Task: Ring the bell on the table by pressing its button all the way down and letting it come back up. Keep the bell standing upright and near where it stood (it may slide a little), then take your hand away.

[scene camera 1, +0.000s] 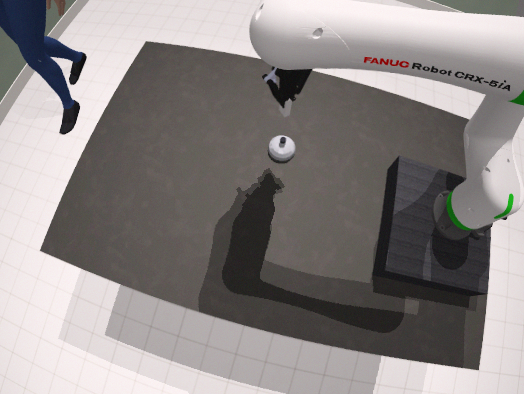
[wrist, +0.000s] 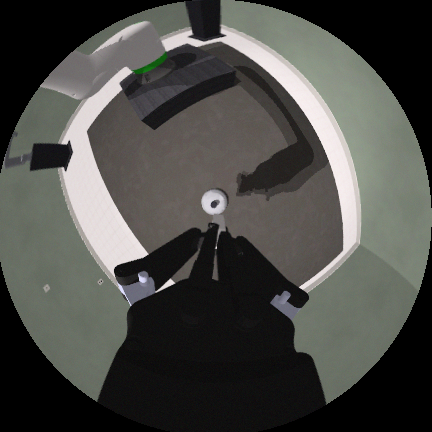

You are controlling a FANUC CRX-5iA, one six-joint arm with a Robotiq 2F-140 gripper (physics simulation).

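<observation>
Scene camera 1 shows my gripper, and so does the wrist view. On the gripper, (scene camera 1: 287,83) and (wrist: 247,272) are the same spot.
</observation>
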